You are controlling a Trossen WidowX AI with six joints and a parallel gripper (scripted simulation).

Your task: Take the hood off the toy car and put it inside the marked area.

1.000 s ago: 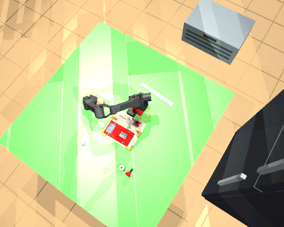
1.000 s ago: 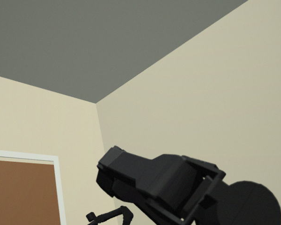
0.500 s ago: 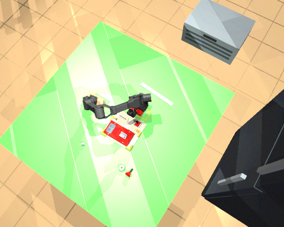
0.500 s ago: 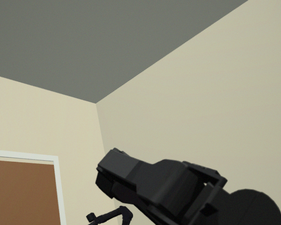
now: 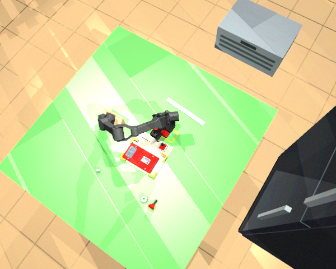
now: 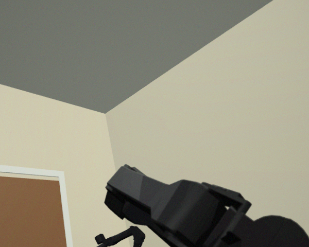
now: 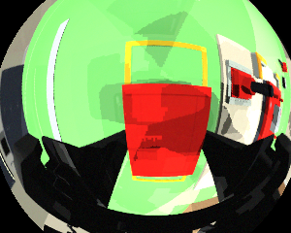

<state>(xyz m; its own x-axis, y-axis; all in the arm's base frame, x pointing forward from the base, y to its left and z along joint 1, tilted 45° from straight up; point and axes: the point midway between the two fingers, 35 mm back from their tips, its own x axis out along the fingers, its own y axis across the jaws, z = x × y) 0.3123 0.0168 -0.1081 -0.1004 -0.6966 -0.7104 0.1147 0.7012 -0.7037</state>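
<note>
My gripper tip is 1 cm below the red hood.
</note>
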